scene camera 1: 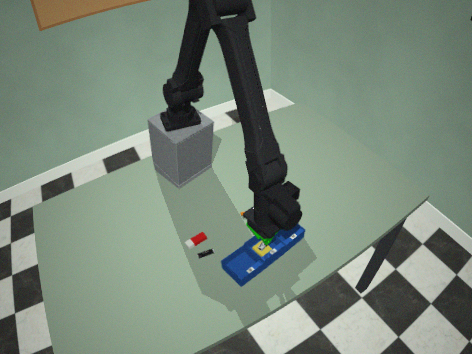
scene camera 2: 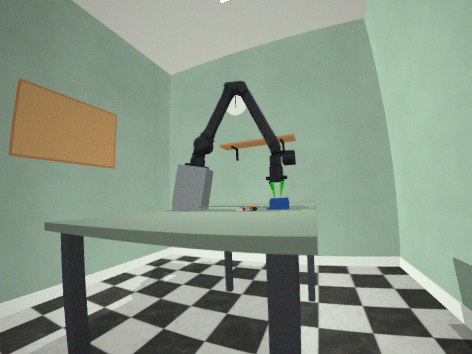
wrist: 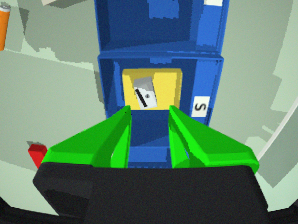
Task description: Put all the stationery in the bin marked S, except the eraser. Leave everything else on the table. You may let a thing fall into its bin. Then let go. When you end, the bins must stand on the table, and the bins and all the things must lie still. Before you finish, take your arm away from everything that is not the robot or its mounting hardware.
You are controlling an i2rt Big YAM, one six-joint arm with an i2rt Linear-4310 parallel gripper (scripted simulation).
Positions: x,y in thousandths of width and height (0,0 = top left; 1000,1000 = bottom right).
Note:
I see my gripper (scene camera 1: 558,679), a blue bin row (scene camera 1: 503,744) and a yellow pad (wrist: 562,364).
The blue bin row is seen too in the wrist view (wrist: 482,185). My gripper is seen too in the wrist view (wrist: 505,502).

